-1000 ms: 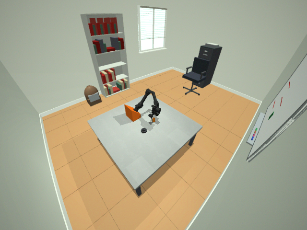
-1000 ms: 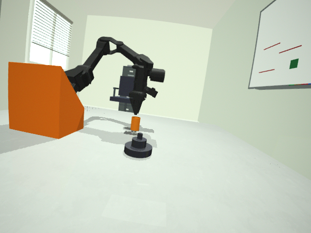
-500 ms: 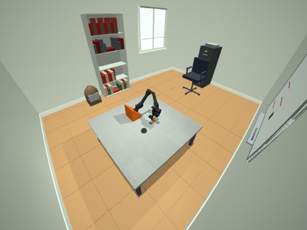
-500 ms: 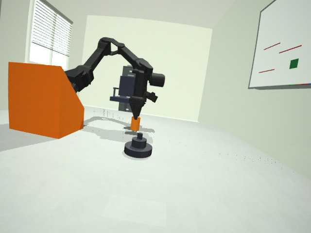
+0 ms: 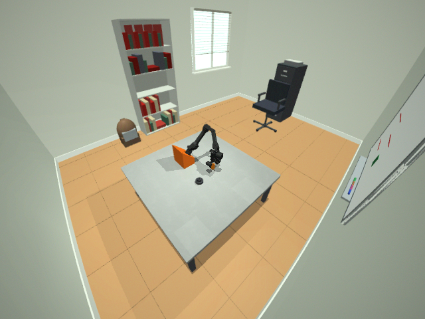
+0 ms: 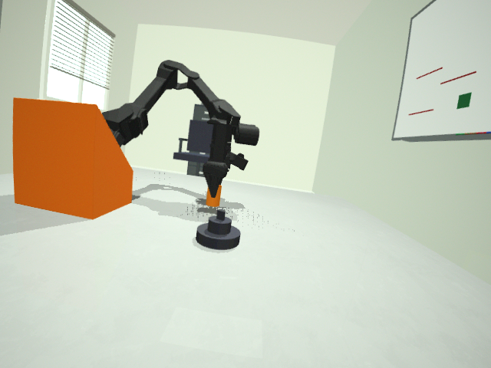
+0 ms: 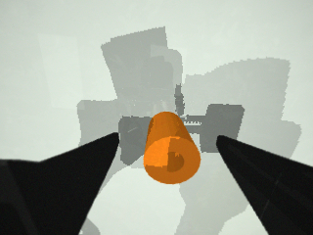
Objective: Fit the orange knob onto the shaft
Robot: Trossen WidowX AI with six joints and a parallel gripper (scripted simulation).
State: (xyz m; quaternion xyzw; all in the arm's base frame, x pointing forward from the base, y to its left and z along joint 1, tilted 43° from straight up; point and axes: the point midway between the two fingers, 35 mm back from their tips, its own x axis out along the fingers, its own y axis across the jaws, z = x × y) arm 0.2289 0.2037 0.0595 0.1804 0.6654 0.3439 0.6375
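My gripper tip is right at the knob. From my gripper tip the other things lie so: dark pedestal 230 mm to the right, 90 mm ahead.
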